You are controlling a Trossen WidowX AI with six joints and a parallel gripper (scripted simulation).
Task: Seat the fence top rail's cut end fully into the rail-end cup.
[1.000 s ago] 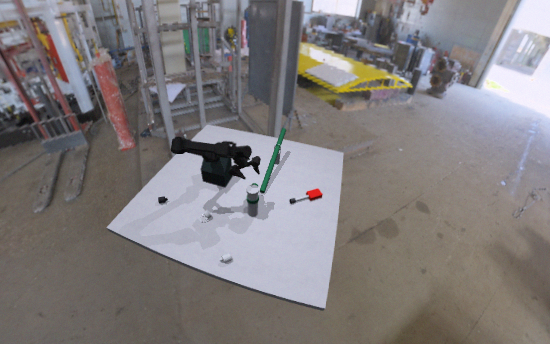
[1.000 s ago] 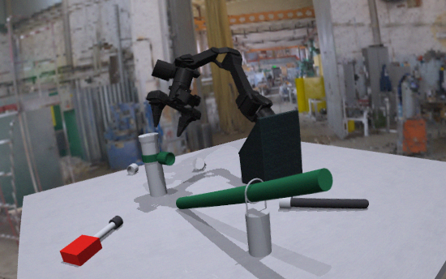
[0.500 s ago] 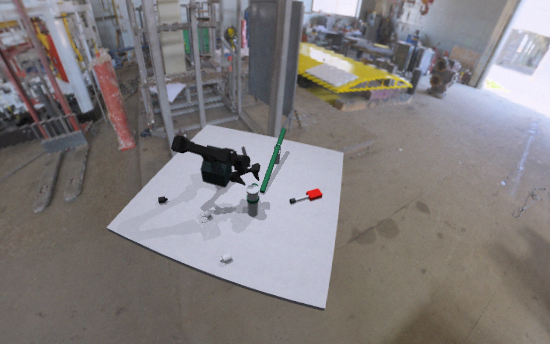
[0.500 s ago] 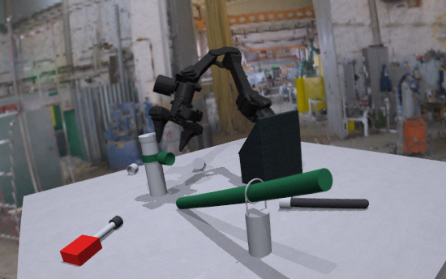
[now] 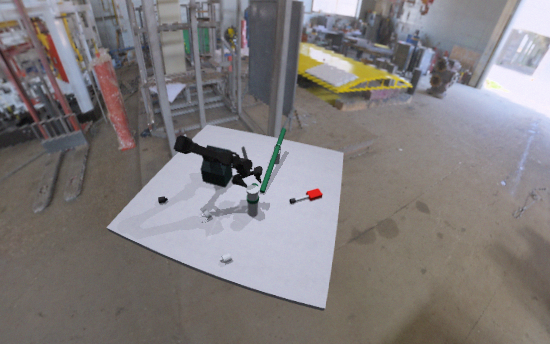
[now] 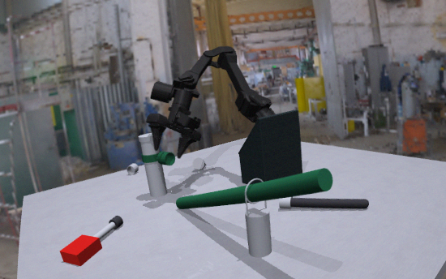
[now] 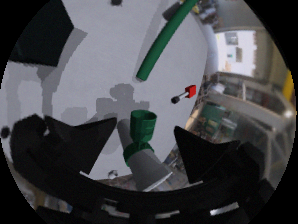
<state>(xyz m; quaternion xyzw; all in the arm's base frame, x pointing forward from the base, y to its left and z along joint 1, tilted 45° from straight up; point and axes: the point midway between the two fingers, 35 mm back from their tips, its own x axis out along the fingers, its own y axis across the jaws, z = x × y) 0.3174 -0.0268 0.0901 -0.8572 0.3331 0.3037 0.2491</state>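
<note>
Right now my gripper tip is 20 mm to the left of the green rail-end cup, 10 mm short of it and 10 mm above it. Also, from my gripper tip: green brace band 50 mm to the right, 20 mm ahead, 10 mm below; short white post 440 mm to the left, 40 mm below, 40 mm behind.
</note>
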